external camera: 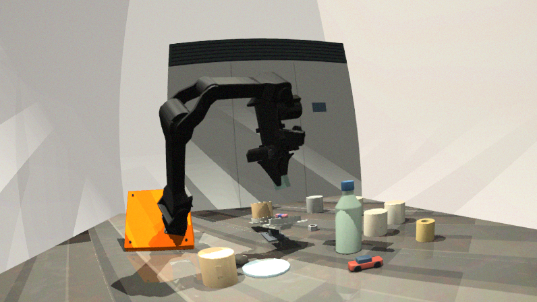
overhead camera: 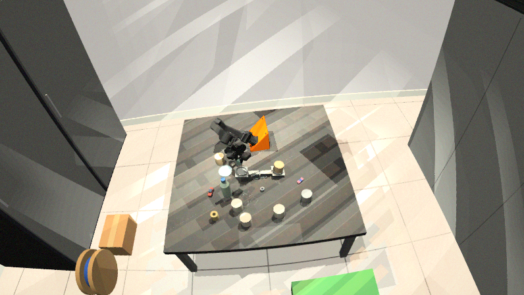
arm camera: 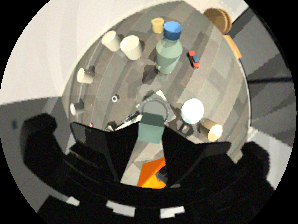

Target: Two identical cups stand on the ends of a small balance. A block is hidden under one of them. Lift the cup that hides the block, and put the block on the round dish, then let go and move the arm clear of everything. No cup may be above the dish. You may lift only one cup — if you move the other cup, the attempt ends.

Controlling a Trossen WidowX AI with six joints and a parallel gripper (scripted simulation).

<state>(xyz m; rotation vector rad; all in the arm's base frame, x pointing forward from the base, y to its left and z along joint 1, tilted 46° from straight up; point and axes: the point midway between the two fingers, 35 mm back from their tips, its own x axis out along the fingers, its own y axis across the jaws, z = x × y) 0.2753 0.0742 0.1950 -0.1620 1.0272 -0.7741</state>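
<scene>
The pale blue round dish is 17 cm below my gripper tip, 13 cm to the right of it and 7 cm behind it. Round my gripper tip: pale green block (right at my gripper tip); then pale green bottle (14 cm ahead, 10 cm to the right, 6 cm below); then balance (13 cm below, 12 cm to the left, 1 cm behind).
</scene>
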